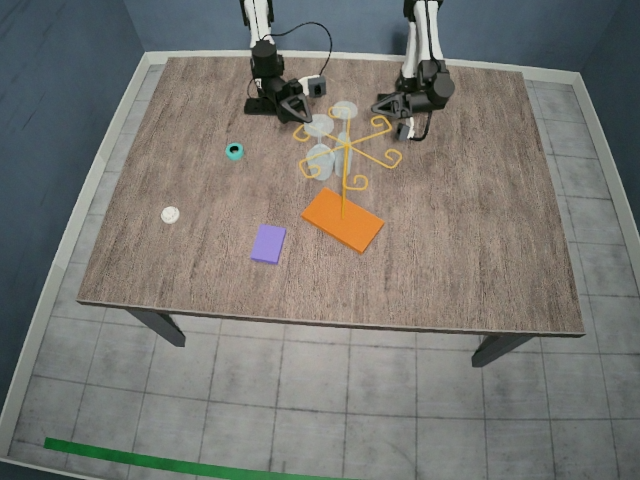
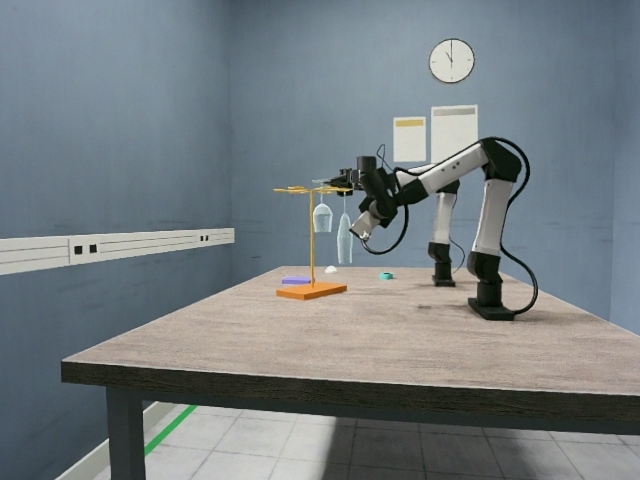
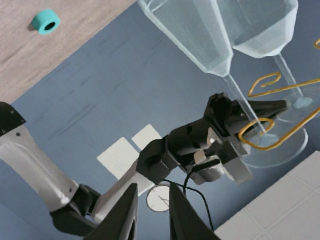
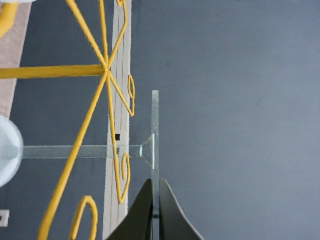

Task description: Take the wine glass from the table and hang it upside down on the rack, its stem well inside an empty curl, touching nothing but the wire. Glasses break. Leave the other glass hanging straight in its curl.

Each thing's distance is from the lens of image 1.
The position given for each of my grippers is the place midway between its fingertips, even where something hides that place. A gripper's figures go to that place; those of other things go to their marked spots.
my right gripper (image 1: 310, 122): 96 cm
yellow wire rack (image 1: 356, 228): 122 cm
